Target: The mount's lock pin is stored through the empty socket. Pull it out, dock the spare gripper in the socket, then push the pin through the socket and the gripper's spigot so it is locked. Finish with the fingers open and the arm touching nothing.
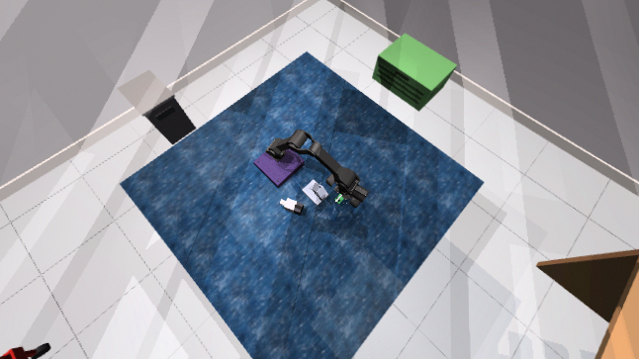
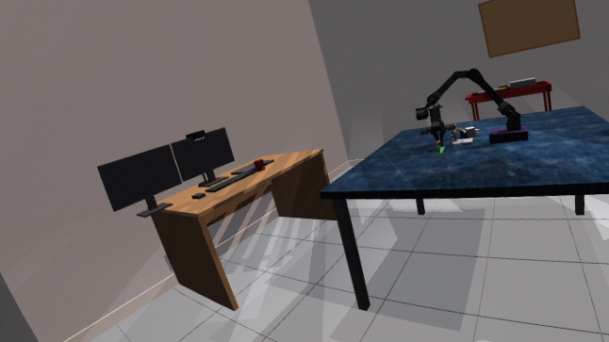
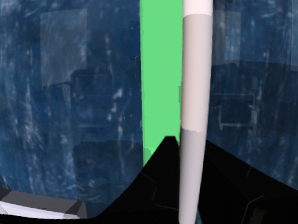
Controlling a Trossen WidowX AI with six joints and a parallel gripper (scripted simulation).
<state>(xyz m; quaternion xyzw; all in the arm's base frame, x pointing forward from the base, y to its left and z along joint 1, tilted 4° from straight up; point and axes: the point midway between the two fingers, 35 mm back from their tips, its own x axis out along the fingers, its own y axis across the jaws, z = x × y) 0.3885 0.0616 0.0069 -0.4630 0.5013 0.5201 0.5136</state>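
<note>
My gripper tip is 2 cm to the right of the green rest. The rest, counted from my gripper tip: mount: 9 cm behind, 8 cm to the right, 3 cm above; spare gripper: 22 cm to the right, 15 cm behind.
</note>
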